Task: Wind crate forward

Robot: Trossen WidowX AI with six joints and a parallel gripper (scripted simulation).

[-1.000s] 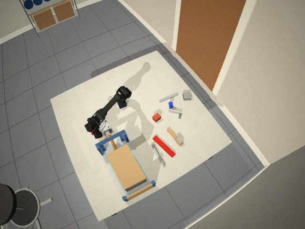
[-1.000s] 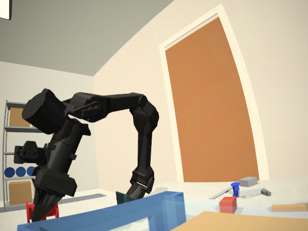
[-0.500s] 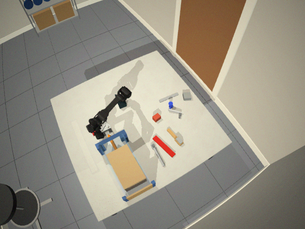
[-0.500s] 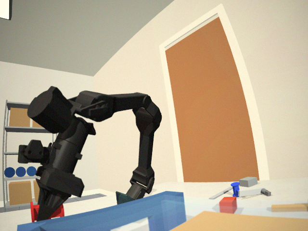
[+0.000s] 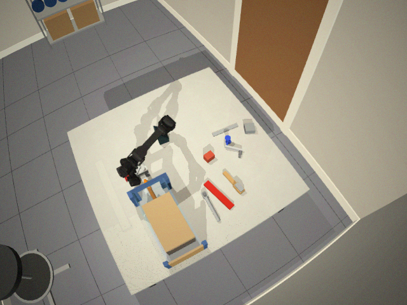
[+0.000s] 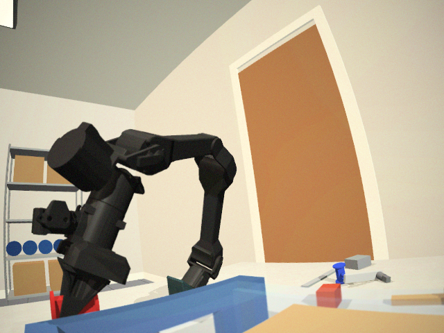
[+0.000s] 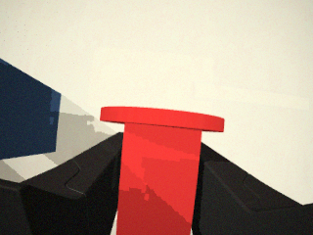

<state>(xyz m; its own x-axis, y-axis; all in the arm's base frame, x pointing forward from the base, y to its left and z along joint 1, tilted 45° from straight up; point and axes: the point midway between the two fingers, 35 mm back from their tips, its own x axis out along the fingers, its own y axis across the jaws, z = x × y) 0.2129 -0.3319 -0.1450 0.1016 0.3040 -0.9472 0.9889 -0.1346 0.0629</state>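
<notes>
My gripper tip is now 80 mm past the winch, 90 mm to the right of it and 100 mm above it. Round my gripper tip: red bar 340 mm ahead, 440 mm to the left, 130 mm below; then wooden brush 330 mm ahead, 560 mm to the left, 110 mm below; then red grip 20 mm to the left.
</notes>
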